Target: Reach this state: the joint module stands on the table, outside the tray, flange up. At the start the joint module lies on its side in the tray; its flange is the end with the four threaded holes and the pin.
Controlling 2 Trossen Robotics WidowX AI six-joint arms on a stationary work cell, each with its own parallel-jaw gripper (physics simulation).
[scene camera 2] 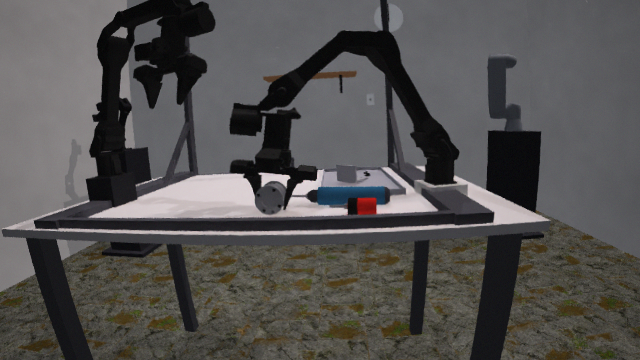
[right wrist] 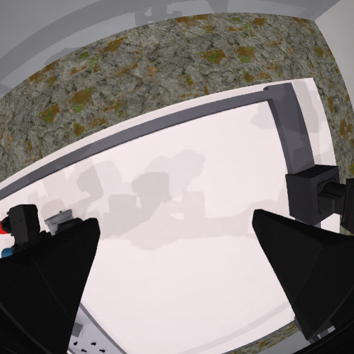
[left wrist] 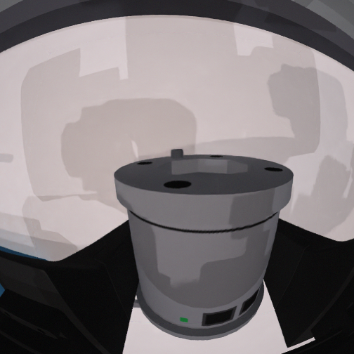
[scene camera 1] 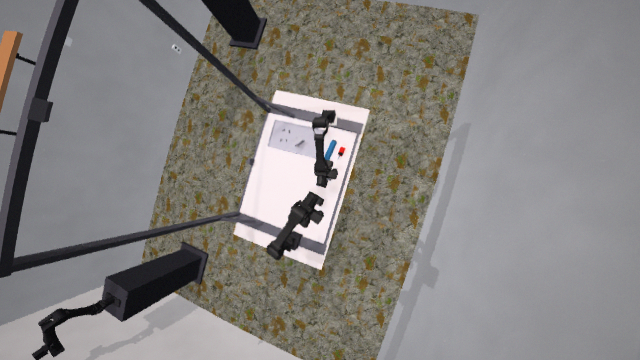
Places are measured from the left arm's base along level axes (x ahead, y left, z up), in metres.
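Where they show: left gripper, between the fingertips: [scene camera 2: 271, 208]; right gripper, between the fingertips: [scene camera 2: 164, 106]; left arm's base, origin of its link: [scene camera 2: 440, 182] [scene camera 1: 330, 118]; right arm's base, origin of its link: [scene camera 2: 110, 175] [scene camera 1: 290, 241].
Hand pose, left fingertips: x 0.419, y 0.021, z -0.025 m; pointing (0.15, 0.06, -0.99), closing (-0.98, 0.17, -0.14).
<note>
Each offset is from my left fingertips to the centre of the thing. Level surfaces: height alone.
The grey joint module @(dx -0.003, dy +0.006, dz +0.026 m) [scene camera 2: 270, 197] [left wrist: 205, 270] [right wrist: 60, 220] lies on its side on the white table @(dz -0.005 m) [scene camera 1: 275, 182] [scene camera 2: 200, 200], outside the tray @(dx -0.261, dy -0.272, dz +0.003 m) [scene camera 1: 284, 150] [scene camera 2: 387, 183]. Its flange, with the holes and the pin, faces scene camera 2. My left gripper [scene camera 1: 322, 183] [scene camera 2: 272, 206] [left wrist: 196, 217] reaches down over it, one finger against each side of its body, and is shut on it. In scene camera 1 the arm hides the module. My right gripper [scene camera 1: 314, 199] [scene camera 2: 166, 105] [right wrist: 177, 223] is open and empty, high above the table.
A blue tool @(dx -0.150, dy -0.009, dz +0.015 m) [scene camera 1: 330, 149] [scene camera 2: 352, 195] with a thin shaft lies beside the module, its shaft pointing at it. A red and black piece @(dx -0.166, dy +0.077, dz +0.012 m) [scene camera 1: 341, 150] [scene camera 2: 367, 206] lies nearer the dark edge rail [scene camera 2: 250, 221]. The tray holds a grey part @(dx -0.244, dy -0.250, dz +0.027 m) [scene camera 1: 299, 143] [scene camera 2: 346, 173] and small dark pieces.
</note>
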